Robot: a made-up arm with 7 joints.
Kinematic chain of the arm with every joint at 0, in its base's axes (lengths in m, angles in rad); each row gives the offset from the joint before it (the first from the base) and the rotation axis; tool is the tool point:
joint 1: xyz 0 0 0.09 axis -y
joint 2: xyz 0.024 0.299 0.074 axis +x
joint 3: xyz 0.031 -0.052 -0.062 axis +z
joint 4: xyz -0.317 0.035 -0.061 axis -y
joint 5: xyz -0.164 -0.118 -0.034 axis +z
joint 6: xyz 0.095 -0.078 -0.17 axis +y
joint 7: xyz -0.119 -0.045 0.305 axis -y
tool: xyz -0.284 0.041 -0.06
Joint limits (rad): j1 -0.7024..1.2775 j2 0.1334..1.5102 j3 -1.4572..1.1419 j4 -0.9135..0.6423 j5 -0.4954..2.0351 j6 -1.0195..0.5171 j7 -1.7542..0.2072
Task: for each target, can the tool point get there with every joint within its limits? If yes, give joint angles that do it. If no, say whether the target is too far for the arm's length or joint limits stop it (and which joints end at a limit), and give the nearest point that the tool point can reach.
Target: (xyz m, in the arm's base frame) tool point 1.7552 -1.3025 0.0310
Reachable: no: too far | nearest point 0.7142 -0.4211 -0.0439 | short by 1.366 m
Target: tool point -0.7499 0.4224 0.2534
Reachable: yes | joints 0.0521 0.6925 -0.8840 -0.1006 0.8813 -0.5516 -1.1568
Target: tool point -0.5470 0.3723 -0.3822
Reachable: yes | joints 0.9720 0.3740 -0.3228 -0.0577 -0.2702 0.0750 -0.3586
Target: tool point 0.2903 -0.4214 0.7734
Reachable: no: joint limits stop it (at a limit: joint 1, joint 2, joint 4) | nearest point 0.1140 -0.3486 0.5405 | short by 0.301 m
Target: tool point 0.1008 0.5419 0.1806
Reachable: no: joint limits stop it (at a limit: joint 2, joint 4, joint 6, joint 7) | nearest point 0.1641 0.4058 0.2375 | short by 0.161 m
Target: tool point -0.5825 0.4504 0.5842
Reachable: yes | joints 0.4668 0.9436 -1.2532 -0.5470 -0.0877 -0.2114 -0.5328
